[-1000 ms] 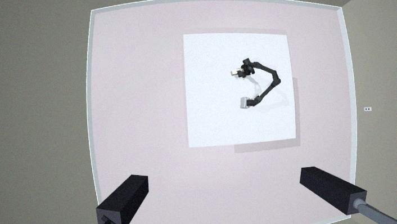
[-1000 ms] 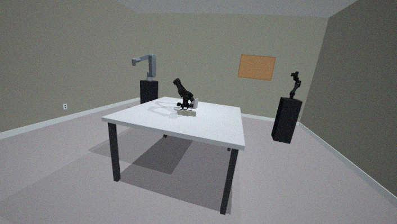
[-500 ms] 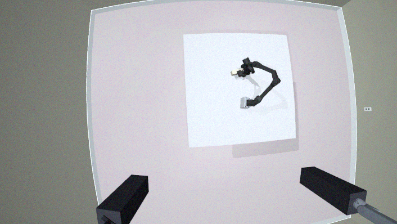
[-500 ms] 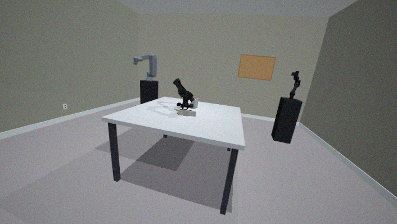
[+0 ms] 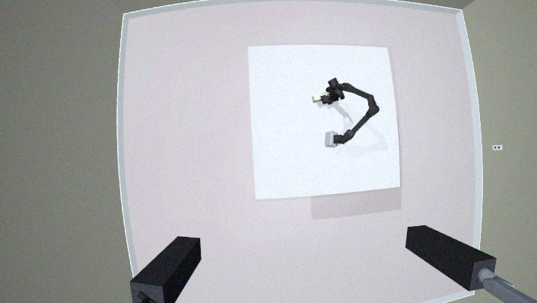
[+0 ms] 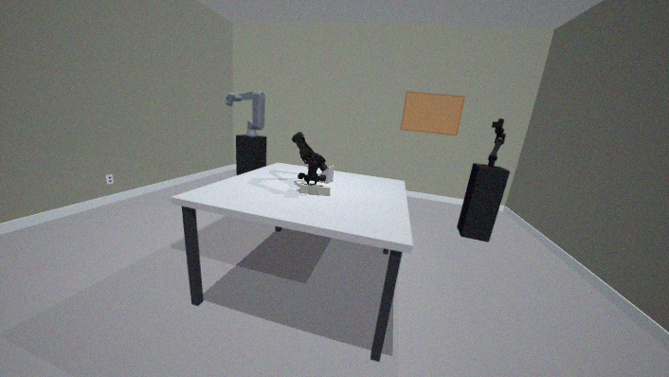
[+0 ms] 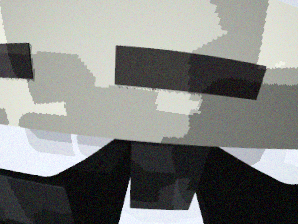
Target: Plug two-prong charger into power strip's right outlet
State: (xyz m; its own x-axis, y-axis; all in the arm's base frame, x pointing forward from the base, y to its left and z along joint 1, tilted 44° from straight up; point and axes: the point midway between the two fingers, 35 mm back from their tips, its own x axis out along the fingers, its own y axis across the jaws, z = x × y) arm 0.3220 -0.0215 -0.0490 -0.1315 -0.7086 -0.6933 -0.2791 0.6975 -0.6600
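Right now the dark charger is 2 cm ahead of my gripper tip and 1 cm above it.
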